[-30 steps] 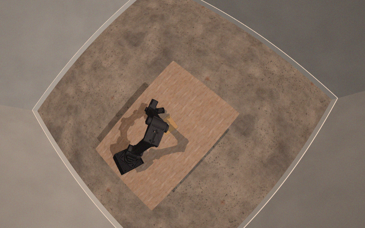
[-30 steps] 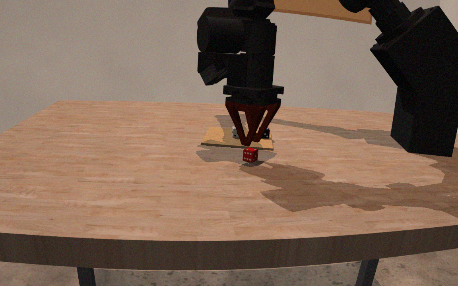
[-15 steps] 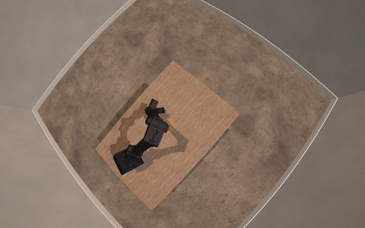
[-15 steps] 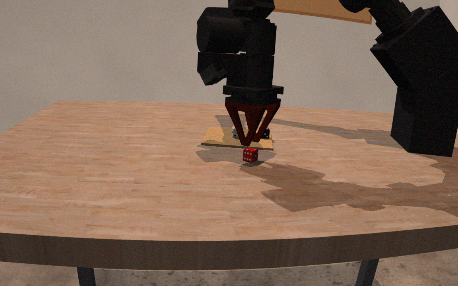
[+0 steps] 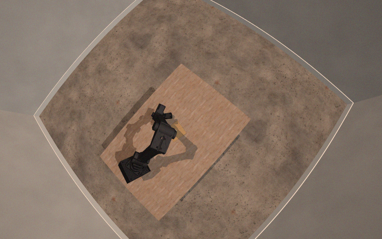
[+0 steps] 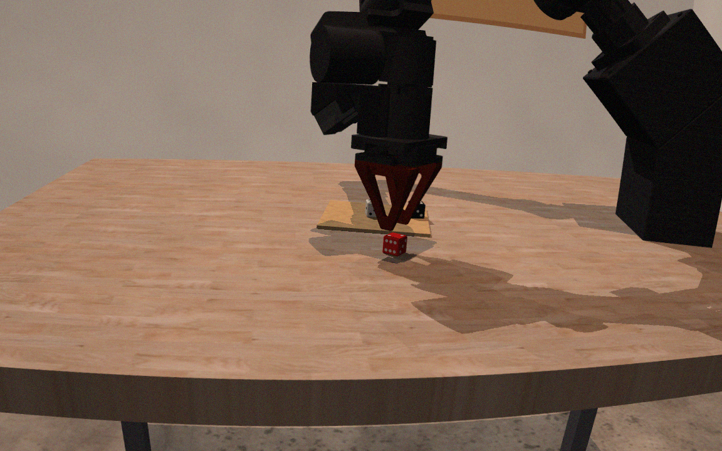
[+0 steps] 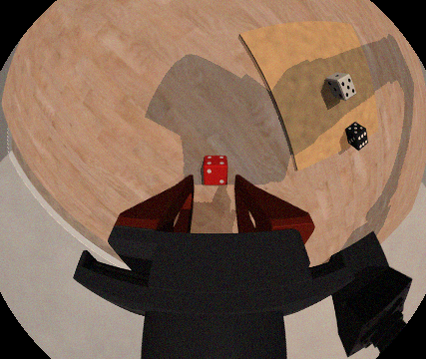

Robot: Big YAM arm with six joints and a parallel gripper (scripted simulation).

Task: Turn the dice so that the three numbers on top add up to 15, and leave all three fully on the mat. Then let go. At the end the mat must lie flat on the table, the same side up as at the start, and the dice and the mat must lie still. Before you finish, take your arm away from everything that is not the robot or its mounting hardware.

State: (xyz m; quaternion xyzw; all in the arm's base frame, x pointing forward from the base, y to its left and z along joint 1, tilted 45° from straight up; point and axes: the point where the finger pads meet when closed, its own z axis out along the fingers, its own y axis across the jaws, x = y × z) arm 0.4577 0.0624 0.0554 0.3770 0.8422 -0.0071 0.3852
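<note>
Now: hand 30 mm above the red die. Round my hand: tan mat 50 mm behind, 140 mm to the right, 40 mm below; black die 100 mm behind, 120 mm to the right, 20 mm below; white die 40 mm behind, 140 mm to the right, 20 mm below.
</note>
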